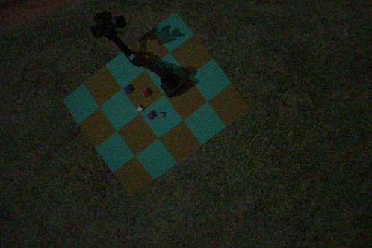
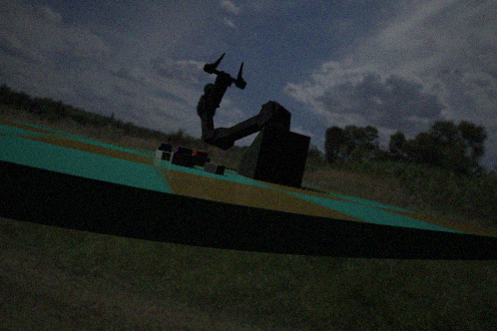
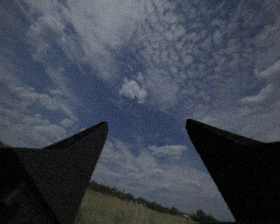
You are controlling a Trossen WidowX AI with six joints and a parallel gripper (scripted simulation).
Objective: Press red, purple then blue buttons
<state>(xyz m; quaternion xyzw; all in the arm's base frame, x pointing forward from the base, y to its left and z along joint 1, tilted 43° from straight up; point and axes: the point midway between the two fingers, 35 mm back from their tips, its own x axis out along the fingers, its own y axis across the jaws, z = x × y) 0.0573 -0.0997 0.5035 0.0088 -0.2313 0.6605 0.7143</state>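
The red button lies 14 cm ahead of my gripper tip, 28 cm to the left of it and 41 cm below it. Round my gripper tip: blue button: 22 cm ahead, 18 cm to the left, 41 cm below; then white block: 25 cm ahead, 34 cm to the left, 43 cm below; then purple button: 23 cm ahead, 43 cm to the left, 41 cm below.
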